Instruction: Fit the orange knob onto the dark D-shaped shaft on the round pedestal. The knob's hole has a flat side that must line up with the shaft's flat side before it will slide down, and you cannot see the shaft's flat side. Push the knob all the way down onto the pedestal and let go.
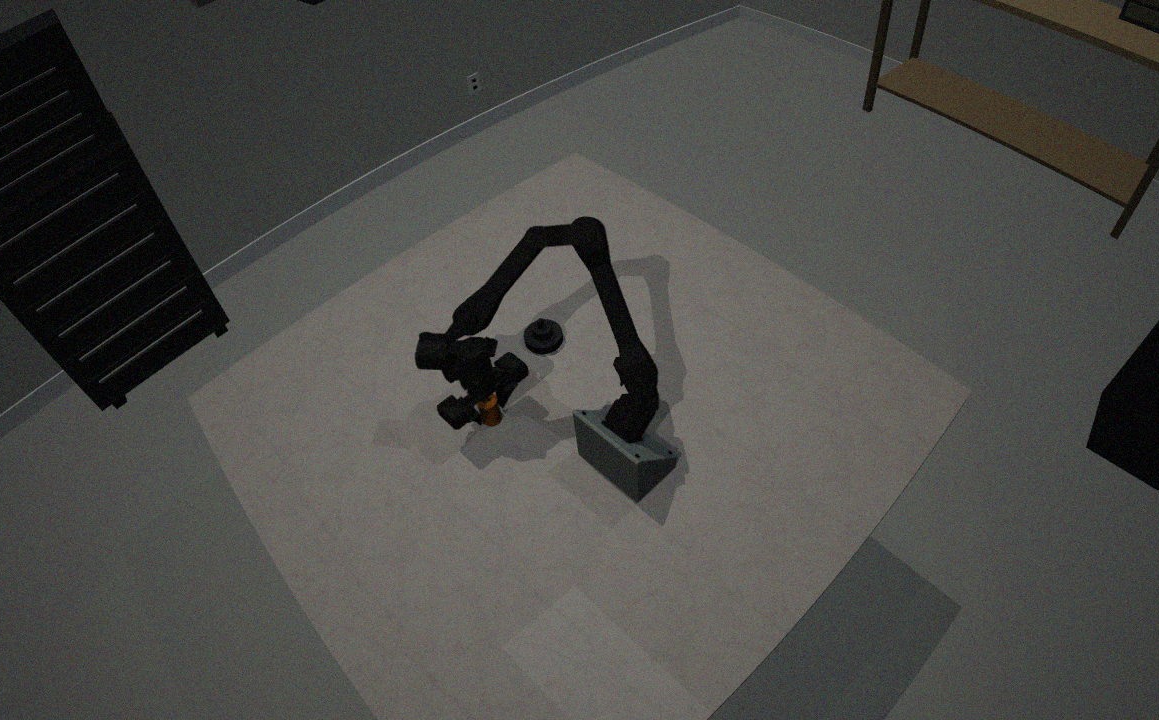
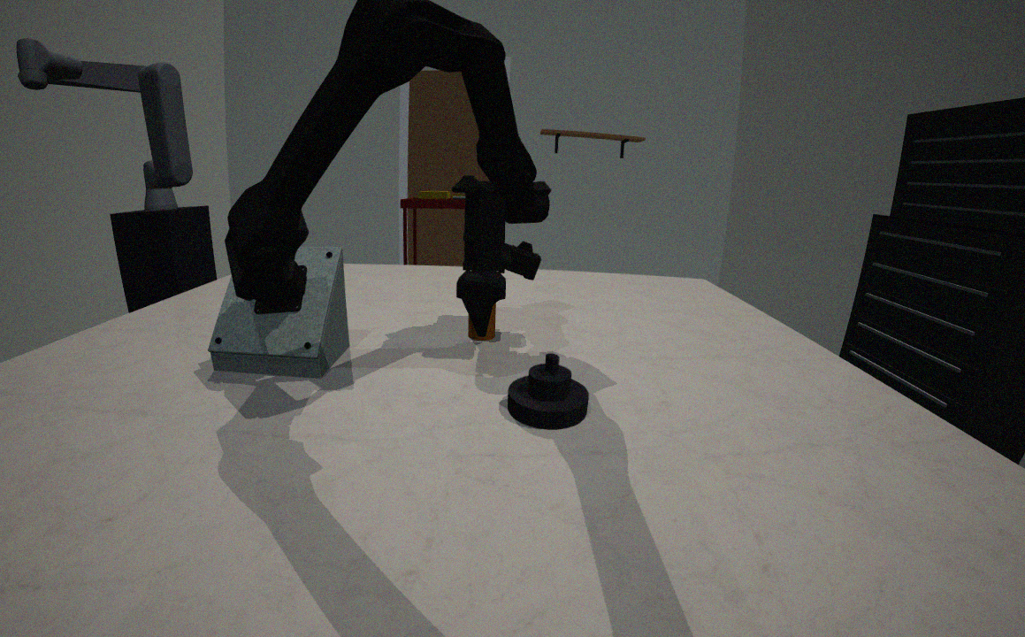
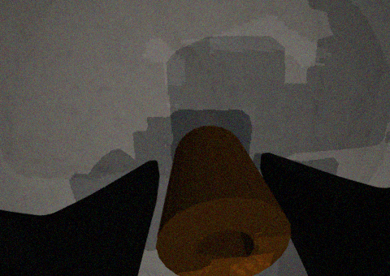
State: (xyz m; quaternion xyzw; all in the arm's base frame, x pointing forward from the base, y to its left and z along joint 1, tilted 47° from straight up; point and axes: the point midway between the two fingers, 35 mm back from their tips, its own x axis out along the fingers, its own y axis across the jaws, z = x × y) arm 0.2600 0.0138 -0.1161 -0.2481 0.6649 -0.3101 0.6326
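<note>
My gripper tip is now 6 cm short of the dark round pedestal, 22 cm to the left of it and 2 cm below it. Also, from my gripper tip: orange knob (2 cm above).
</note>
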